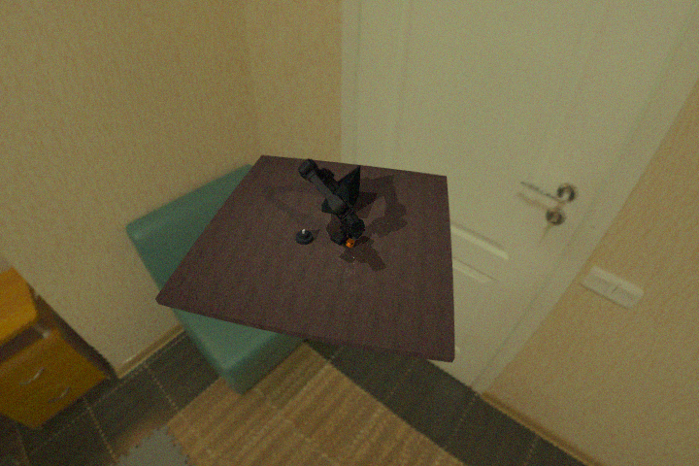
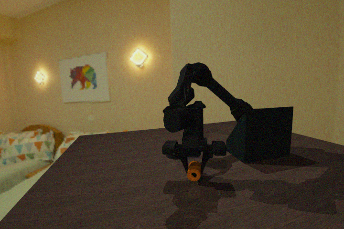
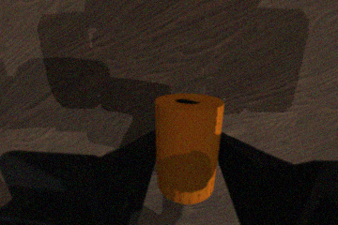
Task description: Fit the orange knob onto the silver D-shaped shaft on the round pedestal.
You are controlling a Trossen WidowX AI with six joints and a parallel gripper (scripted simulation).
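My gripper tip is 10 mm past the orange knob, 10 mm to the left of it and 10 mm below it. Round my gripper tip: round pedestal 220 mm to the right, 10 mm above.
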